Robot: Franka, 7 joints.
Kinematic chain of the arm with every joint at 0, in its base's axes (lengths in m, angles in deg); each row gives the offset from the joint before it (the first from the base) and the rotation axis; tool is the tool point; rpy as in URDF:
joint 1: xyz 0 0 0.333 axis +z
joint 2: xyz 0 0 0 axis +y
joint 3: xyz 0 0 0.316 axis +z
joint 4: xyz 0.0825 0 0 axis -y
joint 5: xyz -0.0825 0 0.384 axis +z
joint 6: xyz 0 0 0 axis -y
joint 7: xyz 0.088 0 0 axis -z
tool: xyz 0 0 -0.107 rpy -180 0 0
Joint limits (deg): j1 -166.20..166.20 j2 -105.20..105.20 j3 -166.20..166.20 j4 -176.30..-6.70 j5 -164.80..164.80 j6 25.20..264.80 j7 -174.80..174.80
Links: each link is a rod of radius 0.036 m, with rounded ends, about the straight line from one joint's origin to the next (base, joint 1, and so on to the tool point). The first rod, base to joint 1, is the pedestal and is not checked.
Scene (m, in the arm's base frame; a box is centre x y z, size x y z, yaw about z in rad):
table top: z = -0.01
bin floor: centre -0.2 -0.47 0 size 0.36 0.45 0.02 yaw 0.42
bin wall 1: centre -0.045 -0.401 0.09 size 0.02 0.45 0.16 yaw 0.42
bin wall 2: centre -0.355 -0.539 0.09 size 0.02 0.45 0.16 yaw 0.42
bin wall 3: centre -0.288 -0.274 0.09 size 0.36 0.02 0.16 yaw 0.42
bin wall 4: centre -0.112 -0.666 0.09 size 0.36 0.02 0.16 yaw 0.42
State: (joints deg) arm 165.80 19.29 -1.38 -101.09 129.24 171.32 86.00
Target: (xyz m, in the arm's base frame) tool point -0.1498 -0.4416 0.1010
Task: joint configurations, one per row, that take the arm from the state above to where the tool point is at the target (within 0.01 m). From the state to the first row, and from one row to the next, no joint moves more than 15 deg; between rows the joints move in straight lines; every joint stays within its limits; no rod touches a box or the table.
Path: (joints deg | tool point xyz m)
1: 151.82 19.59 -14.02 -99.57 130.14 174.26 96.35 | -0.4409 0.4604 0.3991
2: 137.85 19.90 -26.66 -98.04 131.04 177.19 106.70 | -0.1981 0.6035 0.4254
3: 123.87 20.20 -39.30 -96.52 131.94 180.13 117.05 | 0.0787 0.6248 0.4605
4: 109.90 20.51 -51.94 -94.99 132.84 183.06 127.40 | 0.3312 0.5242 0.5031
5: 95.92 20.81 -64.58 -93.47 133.74 186.00 137.75 | 0.5087 0.3272 0.5514
6: 81.95 21.12 -77.22 -91.94 134.64 188.93 148.10 | 0.5779 0.0797 0.6032
7: 67.97 21.42 -89.86 -90.42 135.54 191.87 158.45 | 0.5305 -0.1641 0.6561
8: 63.98 9.30 -101.66 -96.77 132.04 191.13 143.96 | 0.4090 -0.3590 0.6312
9: 59.99 -2.82 -113.45 -103.13 128.54 190.39 129.47 | 0.2540 -0.4982 0.5429
10: 56.00 -14.93 -125.25 -109.48 125.04 189.65 114.98 | 0.0917 -0.5606 0.4078
11: 52.01 -27.05 -137.04 -115.84 121.54 188.90 100.49 | -0.0502 -0.5389 0.2508
12: 48.02 -39.17 -148.83 -122.19 118.04 188.16 86.00 | -0.1498 -0.4416 0.1010

